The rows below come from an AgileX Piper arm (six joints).
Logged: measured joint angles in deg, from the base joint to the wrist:
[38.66 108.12 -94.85 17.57 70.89 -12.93]
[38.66 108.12 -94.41 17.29 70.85 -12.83]
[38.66 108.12 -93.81 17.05 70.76 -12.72]
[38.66 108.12 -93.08 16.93 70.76 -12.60]
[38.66 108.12 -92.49 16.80 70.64 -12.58]
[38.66 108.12 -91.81 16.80 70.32 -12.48]
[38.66 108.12 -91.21 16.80 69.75 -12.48]
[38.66 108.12 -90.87 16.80 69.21 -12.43]
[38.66 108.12 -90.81 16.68 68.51 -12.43]
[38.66 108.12 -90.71 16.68 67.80 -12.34]
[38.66 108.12 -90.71 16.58 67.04 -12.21]
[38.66 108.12 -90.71 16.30 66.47 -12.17]
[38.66 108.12 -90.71 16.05 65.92 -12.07]
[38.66 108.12 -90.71 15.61 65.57 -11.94]
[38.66 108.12 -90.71 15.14 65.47 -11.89]
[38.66 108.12 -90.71 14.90 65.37 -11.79]
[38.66 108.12 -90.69 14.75 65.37 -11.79]
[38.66 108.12 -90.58 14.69 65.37 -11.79]
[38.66 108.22 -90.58 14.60 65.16 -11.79]
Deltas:
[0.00 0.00 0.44 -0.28 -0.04 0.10]
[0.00 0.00 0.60 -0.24 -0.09 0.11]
[0.00 0.00 0.73 -0.12 0.00 0.12]
[0.00 0.00 0.59 -0.13 -0.12 0.02]
[0.00 0.00 0.68 0.00 -0.32 0.10]
[0.00 0.00 0.60 0.00 -0.57 0.00]
[0.00 0.00 0.34 0.00 -0.54 0.05]
[0.00 0.00 0.06 -0.12 -0.70 0.00]
[0.00 0.00 0.10 0.00 -0.71 0.09]
[0.00 0.00 0.00 -0.10 -0.76 0.13]
[0.00 0.00 0.00 -0.28 -0.57 0.04]
[0.00 0.00 0.00 -0.25 -0.55 0.10]
[0.00 0.00 0.00 -0.44 -0.35 0.13]
[0.00 0.00 0.00 -0.47 -0.10 0.05]
[0.00 0.00 0.00 -0.24 -0.10 0.10]
[0.00 0.00 0.02 -0.15 0.00 0.00]
[0.00 0.00 0.11 -0.06 0.00 0.00]
[0.00 0.10 0.00 -0.09 -0.21 0.00]

